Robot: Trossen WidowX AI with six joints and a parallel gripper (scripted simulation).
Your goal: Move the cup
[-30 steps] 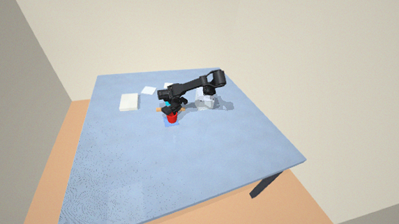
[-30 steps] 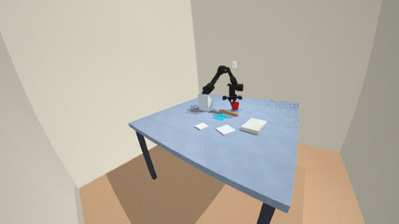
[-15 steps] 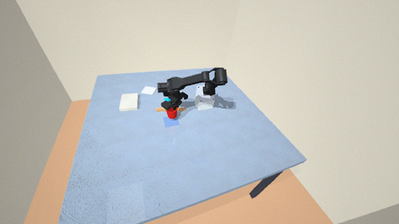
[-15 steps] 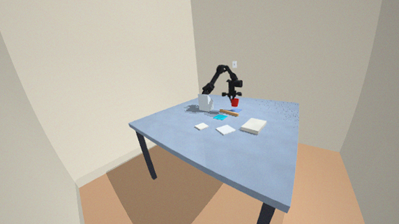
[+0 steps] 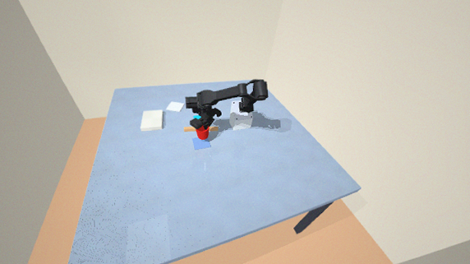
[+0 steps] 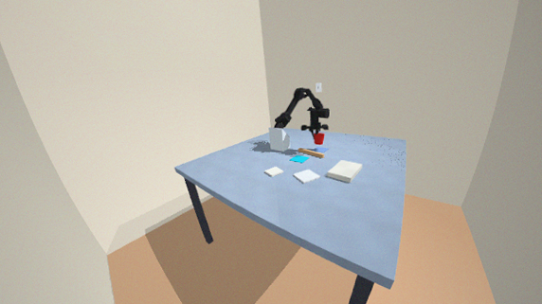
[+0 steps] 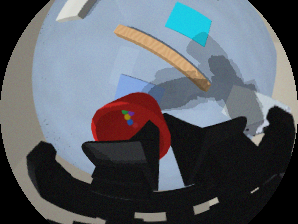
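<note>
My gripper tip is now 20 cm to the left of the cyan pad and 9 cm above it. The rest, counted from my gripper tip: red cup 3 cm ahead, 2 cm to the left; then pale blue pad 9 cm below, 3 cm ahead, 2 cm to the left; then bar 9 cm to the right, 8 cm below, 2 cm ahead.
</note>
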